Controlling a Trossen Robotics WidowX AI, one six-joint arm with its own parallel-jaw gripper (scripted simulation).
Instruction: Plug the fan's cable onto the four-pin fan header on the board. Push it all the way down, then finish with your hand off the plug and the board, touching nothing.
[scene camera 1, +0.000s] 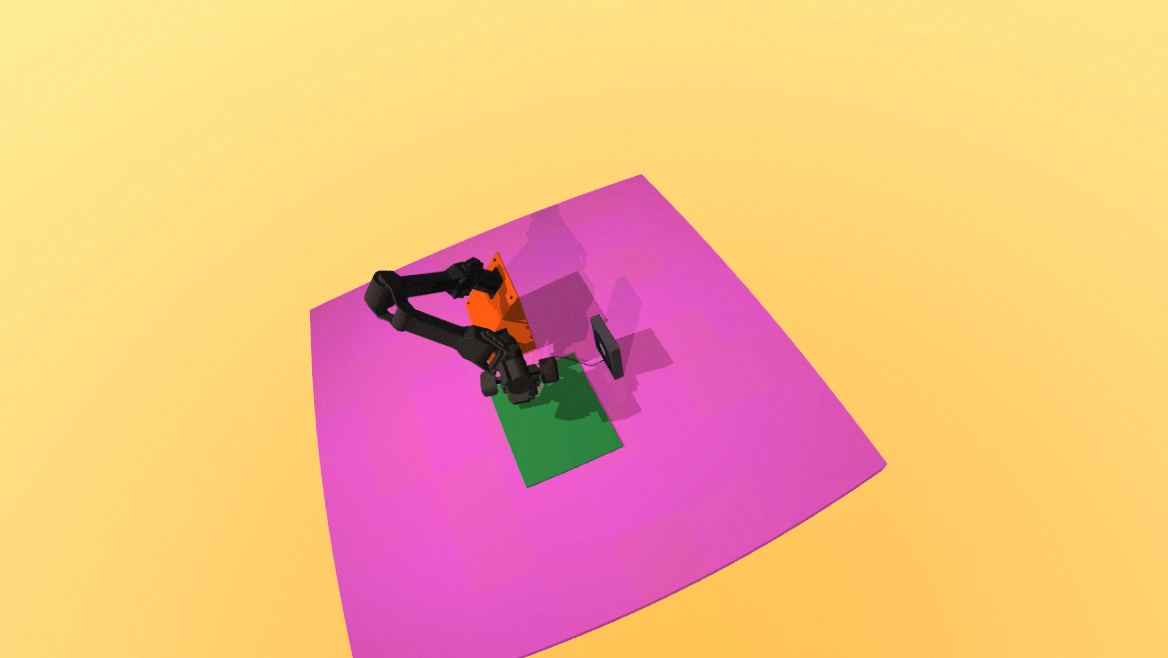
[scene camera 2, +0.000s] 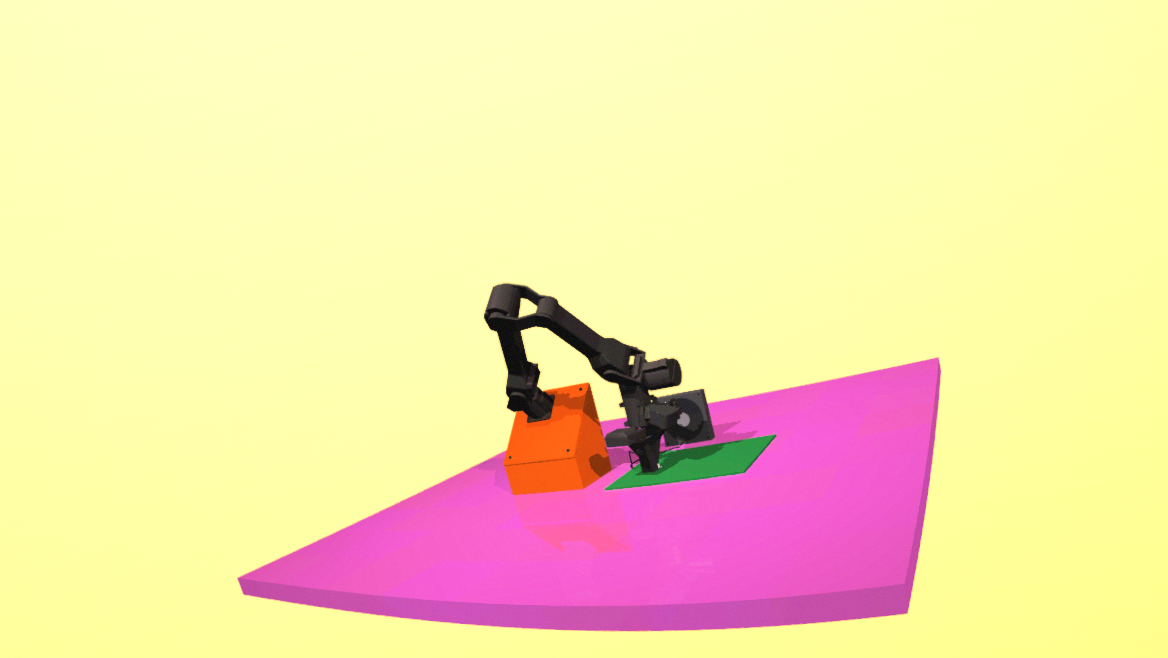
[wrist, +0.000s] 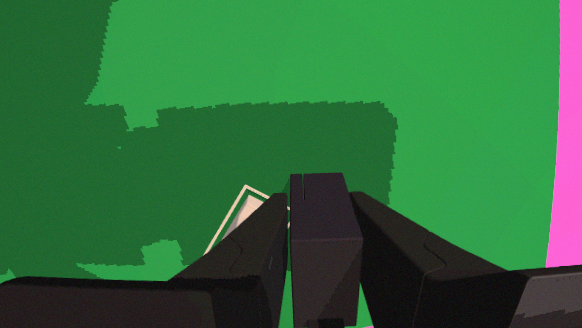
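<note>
Gripper (scene camera 2: 653, 465), (scene camera 1: 527, 394) and (wrist: 317, 205). Green board (scene camera 2: 730, 458) and (wrist: 134, 134). Dark fan plug (wrist: 326, 244). Black fan (scene camera 2: 695, 423).
</note>
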